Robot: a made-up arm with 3 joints.
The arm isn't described. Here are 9 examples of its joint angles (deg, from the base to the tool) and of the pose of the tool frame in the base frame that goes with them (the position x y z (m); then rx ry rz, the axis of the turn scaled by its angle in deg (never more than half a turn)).
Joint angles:
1: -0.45 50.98 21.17
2: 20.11 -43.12 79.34
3: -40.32 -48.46 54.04
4: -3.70 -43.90 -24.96
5: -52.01 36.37 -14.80
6: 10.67 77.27 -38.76
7: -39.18 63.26 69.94
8: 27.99 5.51 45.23
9: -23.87 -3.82 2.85
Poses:
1: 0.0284 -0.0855 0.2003 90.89 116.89 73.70
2: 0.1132 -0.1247 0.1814 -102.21 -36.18 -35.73
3: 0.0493 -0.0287 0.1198 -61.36 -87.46 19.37
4: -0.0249 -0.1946 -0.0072 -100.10 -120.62 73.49
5: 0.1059 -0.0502 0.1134 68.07 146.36 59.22
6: 0.0825 -0.2160 0.2136 91.01 45.37 34.32
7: -0.0625 -0.1967 0.2567 1.74 -102.38 -95.89
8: 0.0483 -0.0815 0.1931 -128.74 -90.10 -48.40
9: 0.0590 -0.0854 0.0667 -93.93 -141.45 -3.68
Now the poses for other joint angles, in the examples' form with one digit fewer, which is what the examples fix.
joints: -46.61 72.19 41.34
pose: -0.029 -0.149 0.231 -13.5 -113.4 -111.5
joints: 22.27 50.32 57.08
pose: -0.047 -0.051 0.256 89.1 119.1 93.9
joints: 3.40 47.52 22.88
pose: 0.029 -0.084 0.199 95.8 116.4 70.3
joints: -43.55 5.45 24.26
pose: 0.038 -0.051 0.140 -56.1 -134.3 -28.7
